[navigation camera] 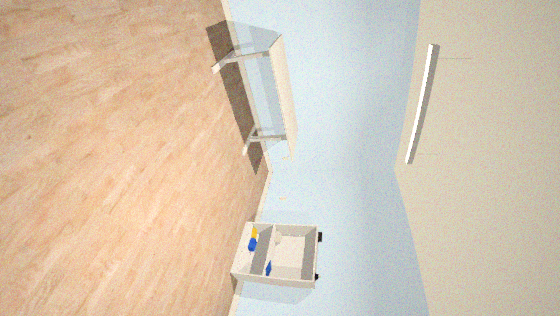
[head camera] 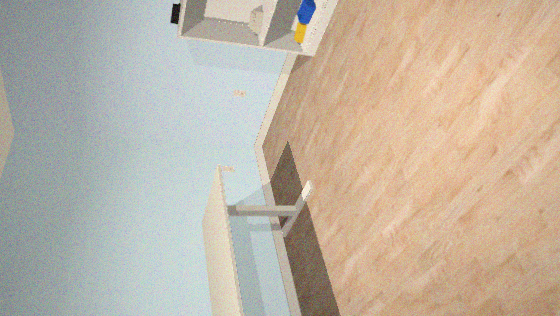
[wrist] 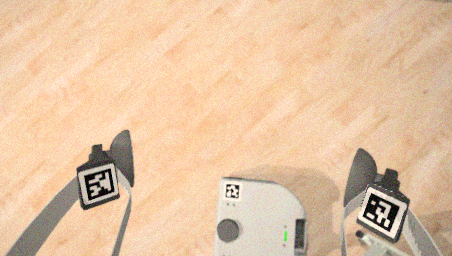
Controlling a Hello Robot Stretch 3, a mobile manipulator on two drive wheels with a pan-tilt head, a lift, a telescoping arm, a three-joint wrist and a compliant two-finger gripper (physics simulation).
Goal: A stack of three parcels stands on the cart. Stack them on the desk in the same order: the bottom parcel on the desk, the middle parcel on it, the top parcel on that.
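Seen in the pictures: gripper, between the fingertips: [wrist: 238, 158]; robot's base, origin of its link: [wrist: 230, 219].
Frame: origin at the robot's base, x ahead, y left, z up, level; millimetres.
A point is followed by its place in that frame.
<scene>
My gripper [wrist: 238, 158] {x -22, y -225, z 833 mm} is open in the wrist view, with its two fingers wide apart above the wooden floor and no object between them. A desk with a pale top and light legs [head camera: 217, 260] [navigation camera: 285, 90] stands along the blue wall. It shows at the lower middle of the head view, cut off by the frame edge, and at the upper middle of the navigation view. No parcel shows on the visible part of its top. The three parcels and the cart cannot be made out in these views.
A white shelf unit [head camera: 222, 39] {x 2986, y -599, z 736 mm} [navigation camera: 275, 279] {x 2446, y -1162, z 598 mm} holding blue and yellow things stands by the wall near the room corner. My grey base [wrist: 260, 210] {x -101, y -75, z 160 mm} is below the gripper. A partly visible pale piece with a dark end [wrist: 375, 243] {x -494, y 2, z 139 mm} lies at the wrist view's lower right.
</scene>
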